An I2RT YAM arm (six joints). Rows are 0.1 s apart.
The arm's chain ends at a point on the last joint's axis. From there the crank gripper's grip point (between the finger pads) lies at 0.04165 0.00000 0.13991 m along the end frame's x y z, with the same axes.
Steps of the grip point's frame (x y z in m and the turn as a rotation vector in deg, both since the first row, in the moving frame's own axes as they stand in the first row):
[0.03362, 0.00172, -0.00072, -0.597, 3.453, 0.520]
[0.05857, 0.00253, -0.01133, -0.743, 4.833, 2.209]
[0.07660, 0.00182, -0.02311, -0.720, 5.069, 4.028]
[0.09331, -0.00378, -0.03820, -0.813, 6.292, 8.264]
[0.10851, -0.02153, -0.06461, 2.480, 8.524, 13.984]
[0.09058, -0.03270, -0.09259, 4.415, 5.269, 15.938]
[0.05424, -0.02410, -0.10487, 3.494, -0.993, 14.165]
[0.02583, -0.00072, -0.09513, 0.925, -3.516, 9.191]
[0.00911, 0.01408, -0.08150, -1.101, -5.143, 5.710]
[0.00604, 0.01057, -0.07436, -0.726, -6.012, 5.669]
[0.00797, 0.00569, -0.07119, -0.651, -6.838, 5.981]
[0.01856, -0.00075, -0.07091, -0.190, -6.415, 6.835]
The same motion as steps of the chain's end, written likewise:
[0.02528, -0.00014, 0.00205, -0.597, 3.453, 0.520]
[0.04700, -0.00109, -0.00730, -0.743, 4.833, 2.209]
[0.06458, -0.00327, -0.01886, -0.720, 5.069, 4.028]
[0.07886, -0.01280, -0.03275, -0.813, 6.292, 8.264]
[0.08894, -0.02824, -0.05705, 2.480, 8.524, 13.984]
[0.07820, -0.03541, -0.08826, 4.415, 5.269, 15.938]
[0.05686, -0.02553, -0.10562, 3.494, -0.993, 14.165]
[0.03481, -0.00441, -0.09745, 0.925, -3.516, 9.191]
[0.02214, 0.00785, -0.08460, -1.101, -5.143, 5.710]
[0.02119, 0.00539, -0.07791, -0.726, -6.012, 5.669]
[0.02520, 0.00062, -0.07511, -0.651, -6.838, 5.981]
[0.03474, -0.00523, -0.07467, -0.190, -6.415, 6.835]

